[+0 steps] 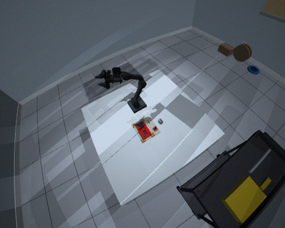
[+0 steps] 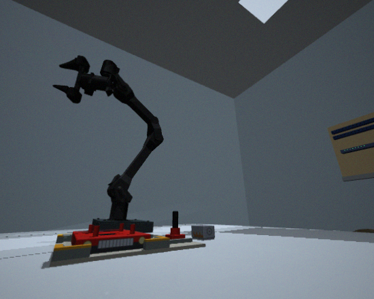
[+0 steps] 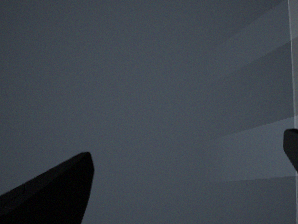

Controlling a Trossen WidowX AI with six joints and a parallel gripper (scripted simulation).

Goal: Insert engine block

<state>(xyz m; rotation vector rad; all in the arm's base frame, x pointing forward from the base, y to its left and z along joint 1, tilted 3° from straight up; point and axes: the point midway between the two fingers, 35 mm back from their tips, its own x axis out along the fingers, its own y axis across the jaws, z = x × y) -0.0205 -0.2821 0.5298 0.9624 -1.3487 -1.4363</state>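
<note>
Now: the engine block 58 cm below my gripper tip, 47 cm to the left of it and 31 cm ahead of it. Round my gripper tip: black upright post: 55 cm below, 37 cm to the left, 37 cm ahead.
</note>
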